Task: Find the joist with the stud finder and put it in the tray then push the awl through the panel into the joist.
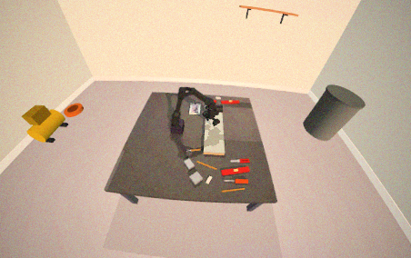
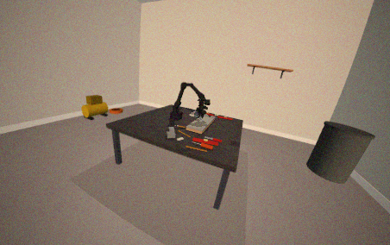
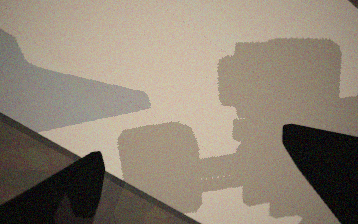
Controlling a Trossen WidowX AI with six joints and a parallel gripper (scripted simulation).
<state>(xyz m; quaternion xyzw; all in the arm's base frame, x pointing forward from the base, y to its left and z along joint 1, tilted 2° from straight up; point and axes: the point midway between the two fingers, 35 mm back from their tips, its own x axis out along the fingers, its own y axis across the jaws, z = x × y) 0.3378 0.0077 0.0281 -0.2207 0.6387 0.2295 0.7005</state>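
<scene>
Right now the awl is 25 cm to the right of my gripper tip, 18 cm behind it and 8 cm below it. From my gripper tip the other things lie so: white tray 31 cm to the left, 16 cm behind, 7 cm below; stud finder 32 cm to the left, 16 cm behind, 3 cm below.
</scene>
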